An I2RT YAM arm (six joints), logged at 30 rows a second.
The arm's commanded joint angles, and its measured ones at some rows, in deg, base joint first. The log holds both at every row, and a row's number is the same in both.
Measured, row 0:
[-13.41, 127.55, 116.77, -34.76, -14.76, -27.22]
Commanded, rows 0 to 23:
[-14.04, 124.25, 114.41, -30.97, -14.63, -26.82]
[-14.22, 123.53, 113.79, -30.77, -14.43, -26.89]
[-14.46, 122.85, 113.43, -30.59, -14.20, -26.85]
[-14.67, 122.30, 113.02, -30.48, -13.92, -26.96]
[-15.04, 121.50, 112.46, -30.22, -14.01, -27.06]
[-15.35, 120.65, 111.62, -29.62, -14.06, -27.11]
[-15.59, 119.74, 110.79, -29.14, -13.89, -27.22]
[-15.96, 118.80, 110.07, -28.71, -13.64, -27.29]
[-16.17, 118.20, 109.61, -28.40, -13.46, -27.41]
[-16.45, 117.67, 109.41, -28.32, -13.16, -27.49]
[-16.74, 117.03, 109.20, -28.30, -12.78, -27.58]
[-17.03, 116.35, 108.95, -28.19, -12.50, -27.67]
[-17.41, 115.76, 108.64, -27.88, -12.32, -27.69]
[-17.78, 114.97, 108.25, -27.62, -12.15, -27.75]
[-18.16, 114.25, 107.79, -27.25, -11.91, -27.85]
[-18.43, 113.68, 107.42, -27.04, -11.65, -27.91]
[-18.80, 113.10, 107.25, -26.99, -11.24, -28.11]
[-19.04, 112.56, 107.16, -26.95, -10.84, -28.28]
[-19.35, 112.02, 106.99, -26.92, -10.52, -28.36]
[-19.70, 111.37, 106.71, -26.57, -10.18, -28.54]
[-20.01, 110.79, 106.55, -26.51, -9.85, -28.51]
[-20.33, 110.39, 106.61, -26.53, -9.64, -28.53]
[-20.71, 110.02, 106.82, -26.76, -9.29, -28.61]
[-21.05, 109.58, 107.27, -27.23, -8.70, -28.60]
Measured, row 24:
[-20.49, 110.85, 106.83, -28.71, -9.98, -27.62]
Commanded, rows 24 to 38:
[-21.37, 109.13, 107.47, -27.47, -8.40, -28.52]
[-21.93, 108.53, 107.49, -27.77, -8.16, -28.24]
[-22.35, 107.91, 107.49, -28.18, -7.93, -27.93]
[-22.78, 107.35, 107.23, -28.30, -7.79, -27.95]
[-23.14, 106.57, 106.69, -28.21, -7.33, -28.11]
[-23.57, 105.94, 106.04, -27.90, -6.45, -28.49]
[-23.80, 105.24, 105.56, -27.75, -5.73, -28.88]
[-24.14, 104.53, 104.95, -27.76, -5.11, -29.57]
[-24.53, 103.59, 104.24, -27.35, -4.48, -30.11]
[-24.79, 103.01, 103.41, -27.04, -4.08, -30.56]
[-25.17, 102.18, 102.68, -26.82, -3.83, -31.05]
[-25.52, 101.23, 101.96, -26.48, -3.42, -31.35]
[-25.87, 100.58, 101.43, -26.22, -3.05, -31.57]
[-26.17, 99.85, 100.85, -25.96, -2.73, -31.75]
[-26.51, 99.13, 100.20, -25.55, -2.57, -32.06]
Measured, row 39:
[-25.91, 100.75, 101.25, -28.38, -4.23, -30.28]
